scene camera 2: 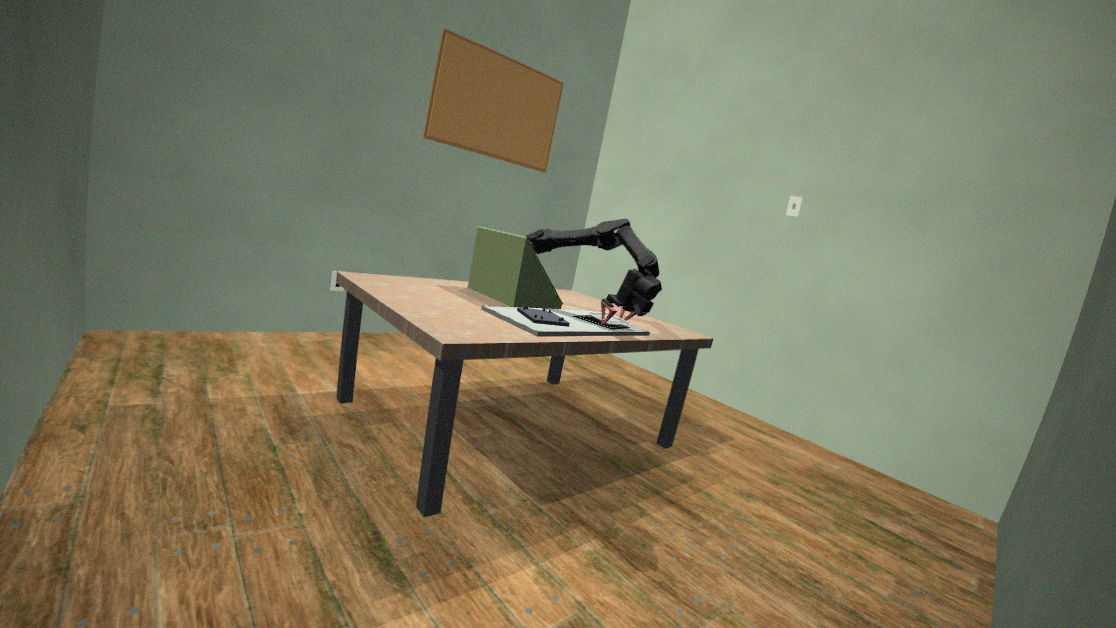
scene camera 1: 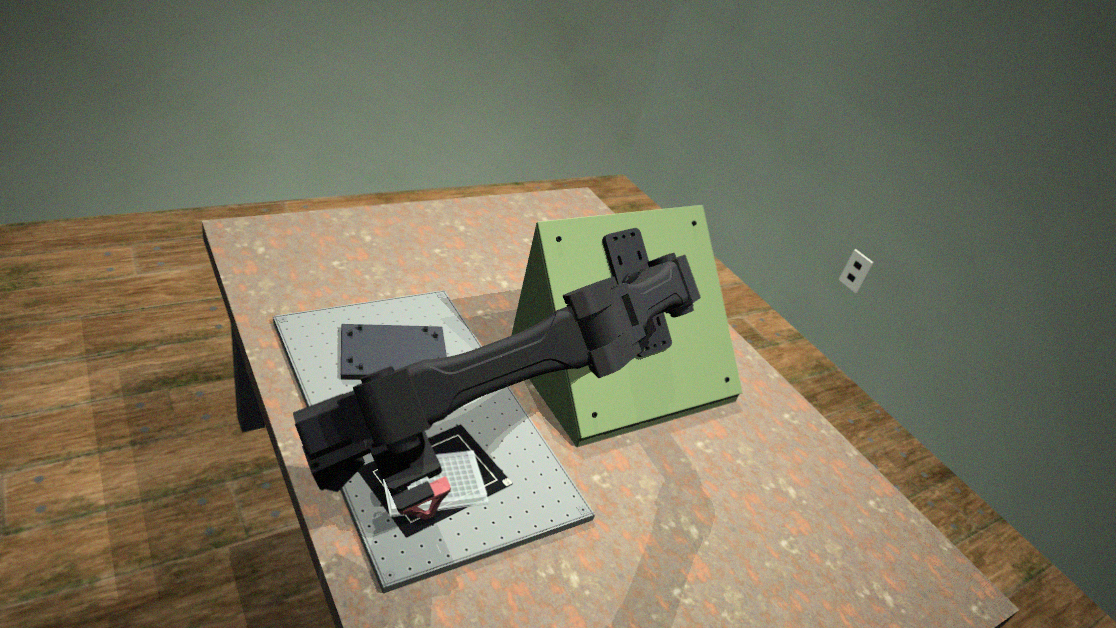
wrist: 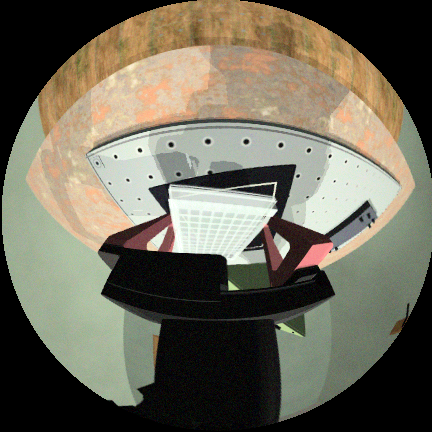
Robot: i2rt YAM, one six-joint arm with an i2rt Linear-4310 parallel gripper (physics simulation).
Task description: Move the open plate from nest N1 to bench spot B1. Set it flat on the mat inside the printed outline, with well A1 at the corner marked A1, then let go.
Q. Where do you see a white well plate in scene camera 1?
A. At 461,469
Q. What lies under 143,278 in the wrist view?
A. My gripper.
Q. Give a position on a white well plate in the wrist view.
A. At 205,219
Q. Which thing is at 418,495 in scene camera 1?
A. My gripper.
